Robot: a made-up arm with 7 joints.
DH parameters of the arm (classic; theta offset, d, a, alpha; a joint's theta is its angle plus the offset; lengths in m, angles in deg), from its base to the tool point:
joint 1: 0 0.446 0 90
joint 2: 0 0.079 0 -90
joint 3: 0 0.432 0.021 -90
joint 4: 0 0.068 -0.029 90
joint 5: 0 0.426 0 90
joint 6: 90 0.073 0.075 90
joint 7: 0 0.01 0 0
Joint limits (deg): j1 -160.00..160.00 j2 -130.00..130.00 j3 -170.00..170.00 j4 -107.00..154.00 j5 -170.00..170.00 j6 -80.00..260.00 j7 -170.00..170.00
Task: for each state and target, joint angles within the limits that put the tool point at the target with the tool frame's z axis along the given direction. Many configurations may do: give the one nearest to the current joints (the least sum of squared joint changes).
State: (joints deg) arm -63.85 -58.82 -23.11 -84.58 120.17 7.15 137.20
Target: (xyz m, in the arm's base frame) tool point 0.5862 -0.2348 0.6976 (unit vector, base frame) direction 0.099 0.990 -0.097
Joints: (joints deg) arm -49.98 -95.89 -36.74 -81.74 136.84 11.01 137.20
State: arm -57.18 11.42 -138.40 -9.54 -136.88 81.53 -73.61
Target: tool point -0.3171 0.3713 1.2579 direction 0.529 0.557 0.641
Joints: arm -75.10 33.37 -141.31 5.68 -134.69 45.29 -73.61
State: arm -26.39 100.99 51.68 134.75 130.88 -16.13 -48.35
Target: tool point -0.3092 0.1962 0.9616 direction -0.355 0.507 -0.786
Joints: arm -5.05 79.83 11.55 90.51 111.28 -47.22 -48.35
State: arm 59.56 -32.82 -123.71 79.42 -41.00 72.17 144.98
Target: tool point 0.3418 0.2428 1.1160 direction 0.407 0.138 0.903
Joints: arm 71.12 -50.87 -151.92 67.01 -5.96 117.87 144.98
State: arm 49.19 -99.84 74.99 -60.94 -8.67 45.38 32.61
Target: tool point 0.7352 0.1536 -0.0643 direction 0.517 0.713 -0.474
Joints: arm 32.94 -125.33 89.63 -17.58 8.76 53.57 32.61
